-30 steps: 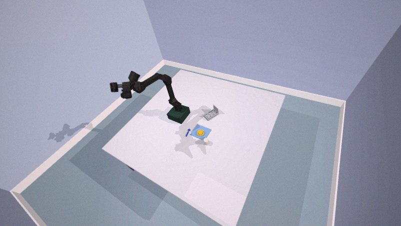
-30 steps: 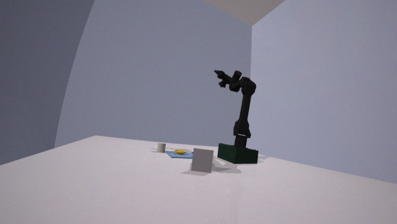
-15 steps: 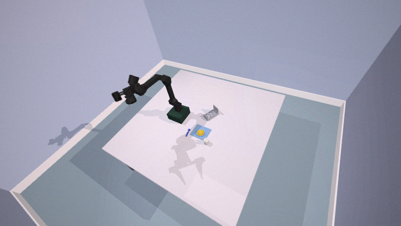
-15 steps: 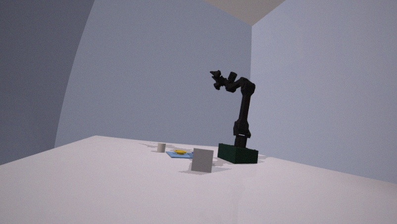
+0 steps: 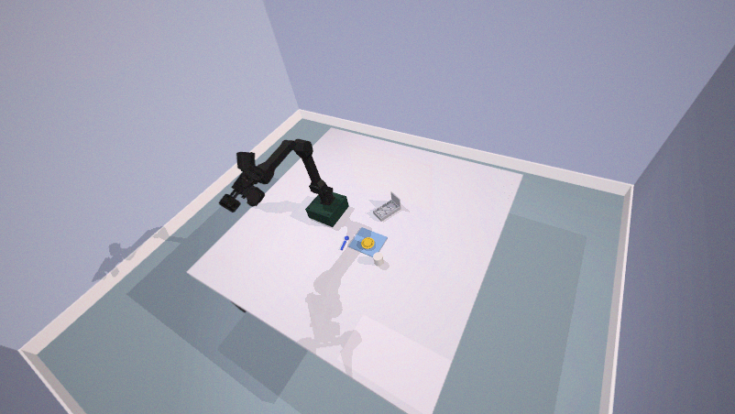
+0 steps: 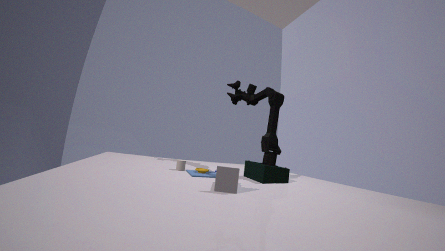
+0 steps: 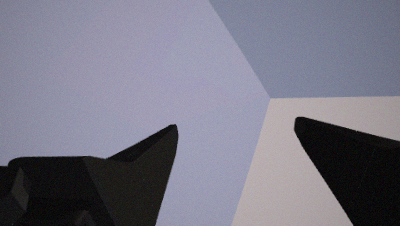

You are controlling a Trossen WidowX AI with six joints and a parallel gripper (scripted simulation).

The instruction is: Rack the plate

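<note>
My gripper tip is now 270 mm short of the yellow plate, 300 mm to the right of it and 570 mm above it. The rest, counted from my gripper tip: light blue mat: 260 mm ahead, 310 mm to the left, 580 mm below; blue spoon: 150 mm ahead, 280 mm to the left, 580 mm below; white cup: 350 mm ahead, 220 mm to the left, 560 mm below.
</note>
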